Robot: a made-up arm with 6 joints.
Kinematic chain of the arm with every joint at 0, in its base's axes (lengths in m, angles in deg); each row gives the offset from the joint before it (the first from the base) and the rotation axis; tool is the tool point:
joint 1: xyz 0 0 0.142 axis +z
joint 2: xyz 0 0.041 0 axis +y
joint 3: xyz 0 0 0.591 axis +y
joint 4: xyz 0 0 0.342 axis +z
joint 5: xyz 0 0 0 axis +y
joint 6: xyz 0 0 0.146 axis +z
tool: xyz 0 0 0
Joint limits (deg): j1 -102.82..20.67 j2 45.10..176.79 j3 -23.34..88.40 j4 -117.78..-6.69 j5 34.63..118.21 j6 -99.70..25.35
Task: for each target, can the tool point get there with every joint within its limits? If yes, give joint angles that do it. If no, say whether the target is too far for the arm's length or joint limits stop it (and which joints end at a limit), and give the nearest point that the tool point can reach.
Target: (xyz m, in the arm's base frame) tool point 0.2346 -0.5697 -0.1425
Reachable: yes | joints -64.35 87.48 66.66 -33.91 110.79 -85.39
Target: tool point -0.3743 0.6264 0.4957
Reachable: no: joint limits stop it (at a limit: joint 2, joint 3, joint 4) | nearest point -0.1881 0.3148 -0.3438 | short by 0.915 m
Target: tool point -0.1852 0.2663 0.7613
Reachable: no: joint limits stop it (at a limit: joint 1, joint 2, joint 3, joint 4, joint 5) | nearest point 0.4600 0.0957 0.8349 | short by 0.671 m
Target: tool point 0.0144 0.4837 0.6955
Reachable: no: joint limits stop it (at a limit: joint 1, joint 2, joint 3, joint 4, joint 5) | nearest point 0.4600 0.0957 0.8349 | short by 0.607 m
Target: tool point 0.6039 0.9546 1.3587
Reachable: no: too far | nearest point 0.6125 0.2646 0.9578 | short by 0.798 m
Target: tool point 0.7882 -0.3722 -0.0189
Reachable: yes | joints -19.35 99.59 -4.36 -74.52 111.38 15.08
